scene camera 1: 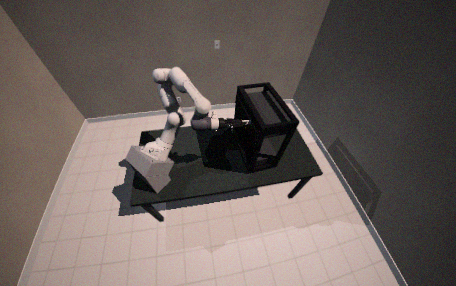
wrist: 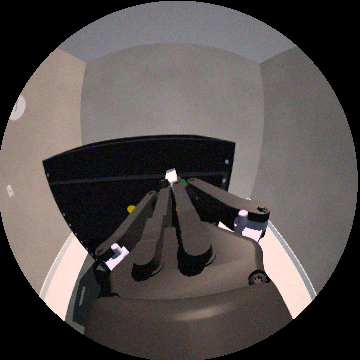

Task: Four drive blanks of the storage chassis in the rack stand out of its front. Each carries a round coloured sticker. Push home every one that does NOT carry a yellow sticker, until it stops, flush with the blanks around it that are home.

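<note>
The black rack (scene camera 1: 256, 150) stands on the table, and the dark chassis front (wrist: 90, 200) fills the middle of the wrist view. A yellow sticker (wrist: 131, 209) shows left of the fingers. A green sticker (wrist: 183, 182) shows just right of the fingertips, partly hidden by them. A small bit of another yellow sticker (wrist: 177, 208) shows between the finger links. My gripper (scene camera 1: 248, 122) (wrist: 172, 175) is shut and empty, with its pale tips at or very near the chassis front. The blanks' edges are too dark to tell how far each stands out; a fourth sticker does not show.
The dark table (scene camera 1: 200, 189) carries the rack and the arm's pale base block (scene camera 1: 150, 170). The rack's upper front edge spans above the fingertips in the wrist view. Walls stand behind the rack and to its right.
</note>
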